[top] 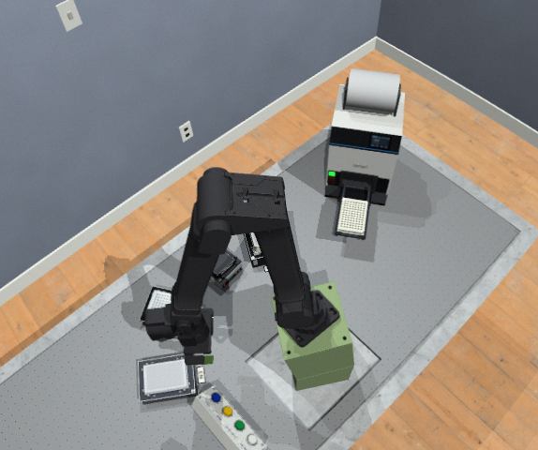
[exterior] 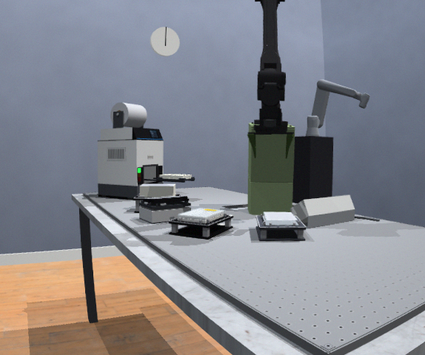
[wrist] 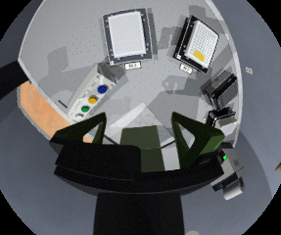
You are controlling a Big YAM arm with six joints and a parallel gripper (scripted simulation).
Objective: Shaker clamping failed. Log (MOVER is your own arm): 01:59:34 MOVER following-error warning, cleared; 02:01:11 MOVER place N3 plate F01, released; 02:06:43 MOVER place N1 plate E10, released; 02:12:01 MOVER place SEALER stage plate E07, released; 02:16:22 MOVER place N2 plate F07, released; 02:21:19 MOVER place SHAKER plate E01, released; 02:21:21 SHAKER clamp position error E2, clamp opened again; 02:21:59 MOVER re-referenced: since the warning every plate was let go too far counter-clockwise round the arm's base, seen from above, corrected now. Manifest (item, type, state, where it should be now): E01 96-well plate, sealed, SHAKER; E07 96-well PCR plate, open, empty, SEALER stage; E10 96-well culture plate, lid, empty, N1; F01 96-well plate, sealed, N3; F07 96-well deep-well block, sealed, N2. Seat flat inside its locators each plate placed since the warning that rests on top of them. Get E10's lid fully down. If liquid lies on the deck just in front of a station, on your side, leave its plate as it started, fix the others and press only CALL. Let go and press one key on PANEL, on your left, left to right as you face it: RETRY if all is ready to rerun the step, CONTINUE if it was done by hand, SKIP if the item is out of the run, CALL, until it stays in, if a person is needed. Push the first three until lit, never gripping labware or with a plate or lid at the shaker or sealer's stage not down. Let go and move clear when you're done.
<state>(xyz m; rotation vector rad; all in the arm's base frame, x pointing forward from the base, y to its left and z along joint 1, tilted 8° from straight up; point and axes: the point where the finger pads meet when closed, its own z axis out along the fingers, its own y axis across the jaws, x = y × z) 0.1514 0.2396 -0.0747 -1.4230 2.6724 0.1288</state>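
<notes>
Now: hand 28 cm short of the dark sealed plate, 19 cm to the left of it and 15 cm above it. The rest, counted from my hand: white deep-well block (37 cm to the right, 26 cm ahead, 14 cm below); then film roll (83 cm to the right, 29 cm ahead, 19 cm above).
</notes>
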